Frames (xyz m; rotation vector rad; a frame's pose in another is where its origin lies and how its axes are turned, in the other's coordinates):
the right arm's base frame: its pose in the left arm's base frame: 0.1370 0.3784 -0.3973 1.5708 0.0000 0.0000
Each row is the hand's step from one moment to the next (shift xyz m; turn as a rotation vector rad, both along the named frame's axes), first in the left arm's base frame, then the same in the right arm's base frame.
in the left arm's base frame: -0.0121 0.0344 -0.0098 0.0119 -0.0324 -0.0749
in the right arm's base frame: -0.0121 -0.0098 -0.0344 0.0119 -0.0749 0.0324
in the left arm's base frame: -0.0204 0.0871 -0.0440 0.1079 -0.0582 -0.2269
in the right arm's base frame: -0.0204 -0.0440 -0.0871 0.1079 -0.2269 0.0582
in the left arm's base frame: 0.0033 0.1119 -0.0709 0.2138 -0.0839 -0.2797
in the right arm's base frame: 0.0033 -0.0709 -0.1119 0.2138 -0.2797 0.0839
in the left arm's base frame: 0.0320 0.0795 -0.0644 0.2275 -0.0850 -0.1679
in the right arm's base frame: 0.0320 -0.0644 -0.0795 0.2275 -0.1679 0.0850
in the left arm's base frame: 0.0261 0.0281 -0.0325 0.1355 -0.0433 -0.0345
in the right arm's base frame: 0.0261 -0.0325 -0.0281 0.1355 -0.0345 0.0433
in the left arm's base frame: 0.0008 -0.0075 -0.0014 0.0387 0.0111 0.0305
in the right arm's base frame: 0.0008 -0.0014 0.0075 0.0387 0.0305 -0.0111
